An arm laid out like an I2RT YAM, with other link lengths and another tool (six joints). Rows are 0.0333 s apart.
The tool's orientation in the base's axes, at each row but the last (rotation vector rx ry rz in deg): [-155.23 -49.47 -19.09]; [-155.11 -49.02 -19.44]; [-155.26 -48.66 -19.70]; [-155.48 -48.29 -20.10]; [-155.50 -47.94 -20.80]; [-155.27 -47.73 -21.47]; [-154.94 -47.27 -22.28]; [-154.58 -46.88 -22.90]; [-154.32 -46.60 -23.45]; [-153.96 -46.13 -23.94]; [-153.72 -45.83 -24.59]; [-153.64 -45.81 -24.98]
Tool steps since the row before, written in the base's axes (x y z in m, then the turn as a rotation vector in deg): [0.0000 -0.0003 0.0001 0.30 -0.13 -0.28]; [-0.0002 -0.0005 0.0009 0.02 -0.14 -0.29]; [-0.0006 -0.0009 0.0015 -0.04 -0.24 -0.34]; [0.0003 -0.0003 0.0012 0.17 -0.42 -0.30]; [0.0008 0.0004 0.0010 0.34 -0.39 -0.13]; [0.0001 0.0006 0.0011 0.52 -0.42 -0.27]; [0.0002 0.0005 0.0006 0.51 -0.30 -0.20]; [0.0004 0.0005 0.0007 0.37 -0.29 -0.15]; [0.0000 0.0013 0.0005 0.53 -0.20 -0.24]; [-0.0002 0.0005 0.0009 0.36 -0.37 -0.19]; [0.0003 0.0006 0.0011 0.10 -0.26 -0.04]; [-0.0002 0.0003 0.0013 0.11 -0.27 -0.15]
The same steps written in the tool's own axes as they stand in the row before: [-0.0001 0.0002 -0.0002 0.09 0.33 0.26]; [-0.0001 0.0001 -0.0010 -0.15 0.18 0.23]; [-0.0005 0.0001 -0.0018 -0.26 0.23 0.23]; [0.0005 0.0002 -0.0012 -0.17 0.49 0.17]; [0.0012 0.0000 -0.0007 0.03 0.53 0.04]; [0.0007 -0.0006 -0.0008 0.12 0.68 0.19]; [0.0006 -0.0004 -0.0003 0.19 0.57 0.17]; [0.0008 -0.0003 -0.0004 0.10 0.47 0.10]; [0.0008 -0.0011 0.0000 0.24 0.51 0.24]; [0.0004 -0.0007 -0.0007 0.04 0.54 0.10]; [0.0009 -0.0005 -0.0007 -0.06 0.27 -0.04]; [0.0005 -0.0006 -0.0011 -0.10 0.31 0.06]
